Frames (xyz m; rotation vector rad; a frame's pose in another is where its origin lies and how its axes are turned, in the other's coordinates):
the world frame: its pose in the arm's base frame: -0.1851 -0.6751 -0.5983 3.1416 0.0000 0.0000
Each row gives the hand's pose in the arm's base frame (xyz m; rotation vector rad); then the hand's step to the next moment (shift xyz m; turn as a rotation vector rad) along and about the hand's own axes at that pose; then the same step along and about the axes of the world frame.
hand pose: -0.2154 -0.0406 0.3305 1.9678 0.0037 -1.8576
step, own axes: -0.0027 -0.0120 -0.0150 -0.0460 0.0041 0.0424
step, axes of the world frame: 0.0105 -0.0163 0.0010 -0.0438 0.0036 -0.0447
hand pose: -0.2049 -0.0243 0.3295 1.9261 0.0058 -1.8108
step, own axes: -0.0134 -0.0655 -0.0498 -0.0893 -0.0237 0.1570
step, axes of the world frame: 0.0234 -0.0794 0.0102 -0.1654 0.0053 -0.0761
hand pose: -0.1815 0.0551 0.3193 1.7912 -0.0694 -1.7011
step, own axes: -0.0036 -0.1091 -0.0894 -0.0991 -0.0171 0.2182
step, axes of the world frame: 0.0379 -0.1242 0.0553 -0.2199 0.0314 -0.0916
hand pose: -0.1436 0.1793 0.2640 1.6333 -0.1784 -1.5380
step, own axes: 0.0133 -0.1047 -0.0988 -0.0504 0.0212 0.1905
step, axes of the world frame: 0.0431 -0.1035 0.0913 -0.1679 0.0723 -0.0766
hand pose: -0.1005 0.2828 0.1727 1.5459 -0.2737 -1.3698
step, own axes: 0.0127 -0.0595 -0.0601 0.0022 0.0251 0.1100
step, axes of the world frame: 0.0293 -0.0497 0.0631 -0.0811 0.0702 -0.0350
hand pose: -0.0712 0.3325 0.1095 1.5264 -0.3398 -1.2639
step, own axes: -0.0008 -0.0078 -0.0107 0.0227 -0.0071 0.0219
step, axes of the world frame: 0.0056 -0.0093 0.0076 -0.0120 0.0261 0.0149
